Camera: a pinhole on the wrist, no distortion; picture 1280 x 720 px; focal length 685.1 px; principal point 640.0 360.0 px. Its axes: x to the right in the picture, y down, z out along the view. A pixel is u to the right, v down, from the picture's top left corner.
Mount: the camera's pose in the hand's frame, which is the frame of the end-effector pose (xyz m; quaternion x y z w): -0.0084 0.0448 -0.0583 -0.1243 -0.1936 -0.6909 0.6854
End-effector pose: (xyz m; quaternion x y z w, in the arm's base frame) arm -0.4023 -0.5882 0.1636 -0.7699 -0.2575 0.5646 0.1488
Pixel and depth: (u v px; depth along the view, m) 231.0 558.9 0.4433
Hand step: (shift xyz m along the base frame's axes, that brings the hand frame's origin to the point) -0.0931 -0.3599 -0.3918
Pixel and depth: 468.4 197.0 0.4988
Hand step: -0.2578 -0.4232 -0.1623
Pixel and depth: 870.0 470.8 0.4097
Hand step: -0.3277 -0.0981 -0.1839
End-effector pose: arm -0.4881 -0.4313 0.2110 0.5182 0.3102 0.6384 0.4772
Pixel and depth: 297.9 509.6 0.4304
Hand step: 0.1080 -0.1268 0.4651
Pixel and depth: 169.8 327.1 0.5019
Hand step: 0.0629 -0.2899 0.5501
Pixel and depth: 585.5 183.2 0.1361
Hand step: 0.0206 -0.0974 0.0957
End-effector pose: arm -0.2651 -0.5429 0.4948 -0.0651 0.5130 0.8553 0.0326
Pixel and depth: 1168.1 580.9 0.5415
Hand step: -0.1388 0.5930 0.1968
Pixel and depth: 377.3 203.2 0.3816
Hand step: 0.0670 0.0256 0.4151
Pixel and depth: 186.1 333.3 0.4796
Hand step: -0.0223 -0.0514 0.5877
